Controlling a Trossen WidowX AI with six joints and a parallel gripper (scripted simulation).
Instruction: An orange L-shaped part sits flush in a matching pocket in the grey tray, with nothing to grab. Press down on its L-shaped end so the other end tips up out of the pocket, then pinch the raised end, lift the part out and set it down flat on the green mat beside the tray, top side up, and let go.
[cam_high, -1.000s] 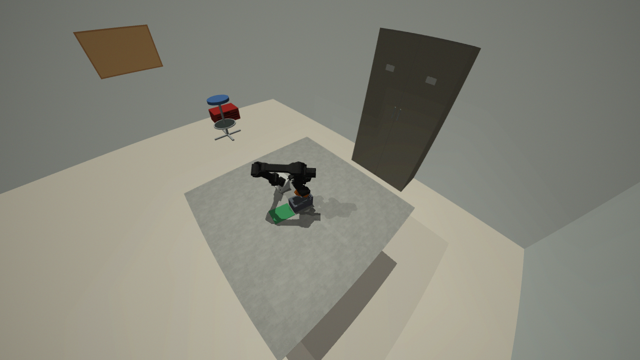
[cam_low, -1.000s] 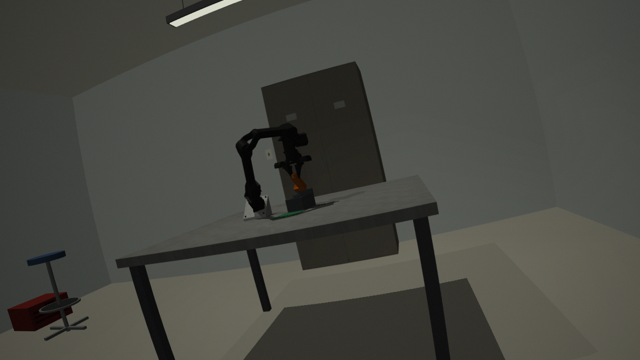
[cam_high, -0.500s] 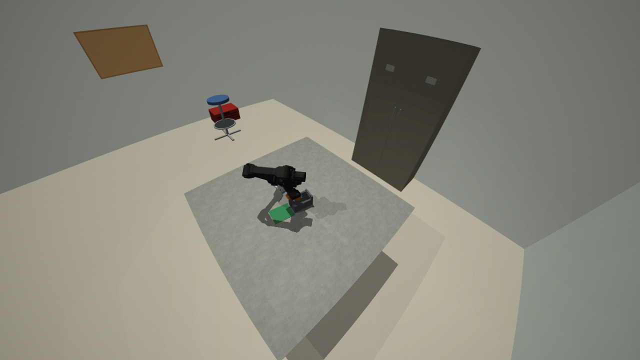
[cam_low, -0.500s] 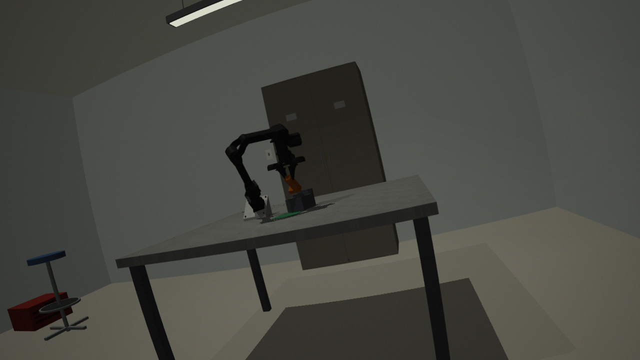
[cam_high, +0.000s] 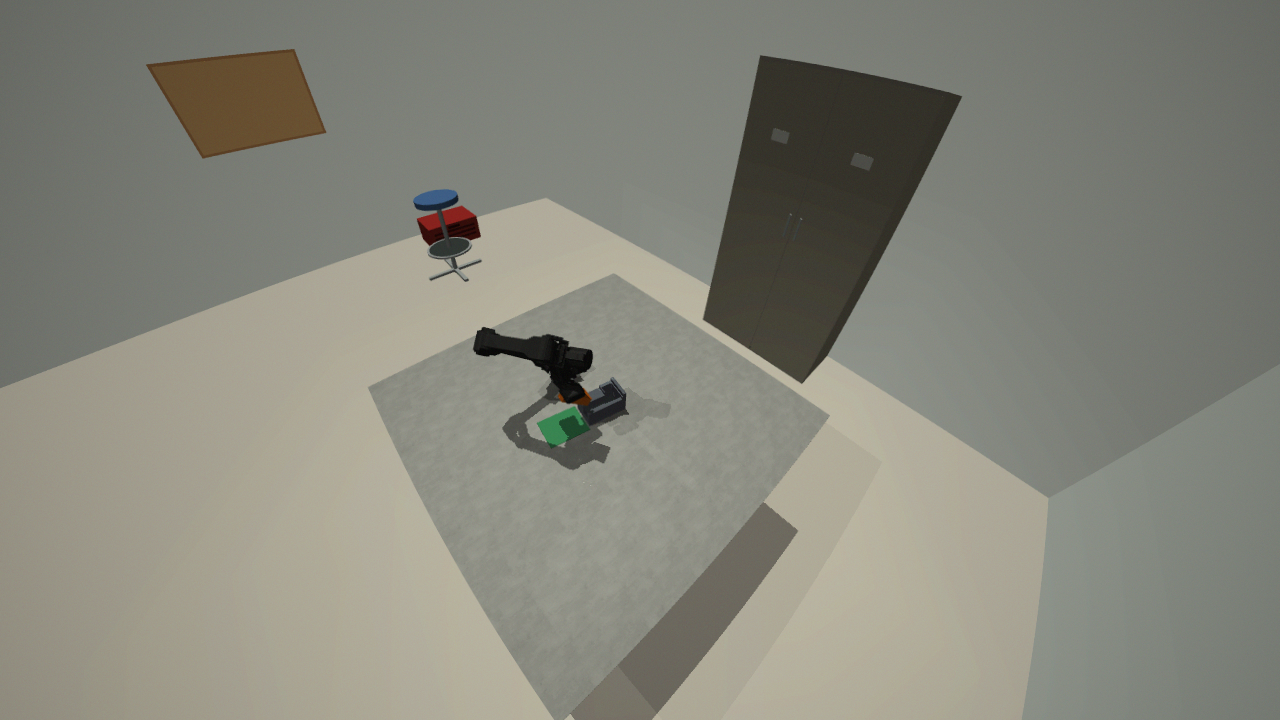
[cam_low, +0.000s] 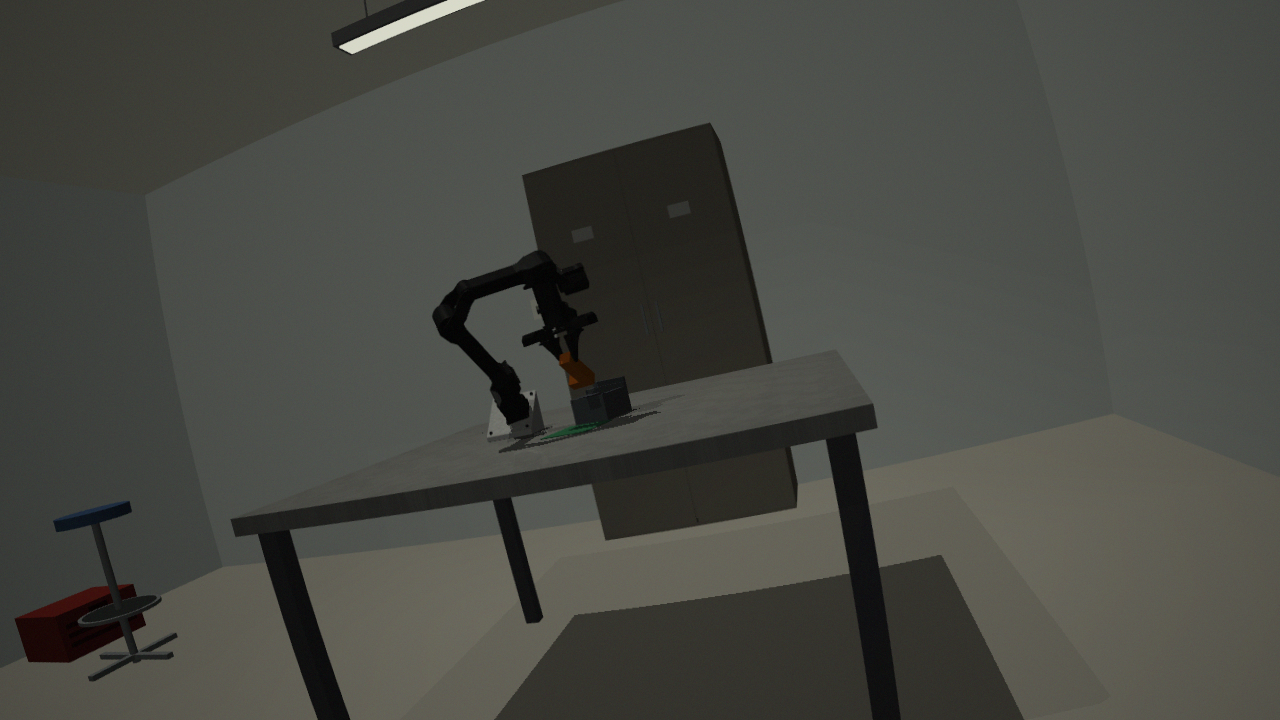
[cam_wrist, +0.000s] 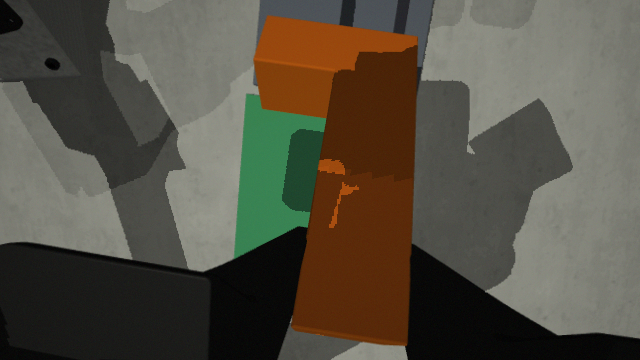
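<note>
Right now my gripper tip is 40 mm to the right of the orange L-shaped part and 30 mm above it. Also, from my gripper tip: green mat (10 mm behind, 30 mm to the right, 170 mm below).
</note>
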